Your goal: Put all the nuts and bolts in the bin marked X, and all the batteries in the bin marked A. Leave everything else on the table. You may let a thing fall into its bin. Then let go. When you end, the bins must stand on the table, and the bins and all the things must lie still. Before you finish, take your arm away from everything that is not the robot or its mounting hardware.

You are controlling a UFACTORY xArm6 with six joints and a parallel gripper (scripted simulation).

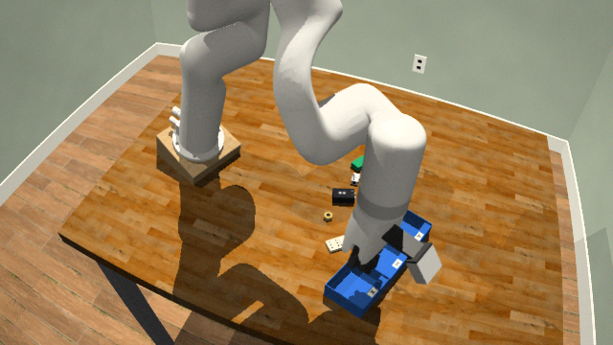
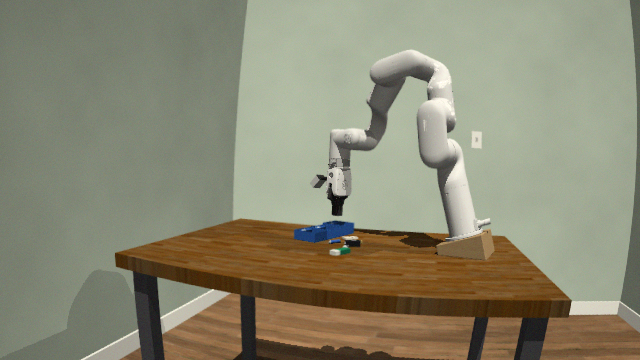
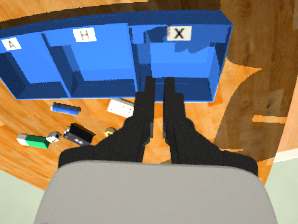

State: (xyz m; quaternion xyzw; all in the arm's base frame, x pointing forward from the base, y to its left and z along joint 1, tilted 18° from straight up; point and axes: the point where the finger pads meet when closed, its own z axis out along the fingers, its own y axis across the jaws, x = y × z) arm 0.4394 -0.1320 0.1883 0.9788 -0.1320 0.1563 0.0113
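Now: the blue bin 20 mm ahead of my hand, 70 mm to the left of it and 70 mm below it. Round my hand: brass nut: 130 mm behind, 120 mm to the left, 80 mm below; then blue battery: 50 mm behind, 170 mm to the left, 80 mm below; then white domino: 80 mm behind, 70 mm to the left, 80 mm below.
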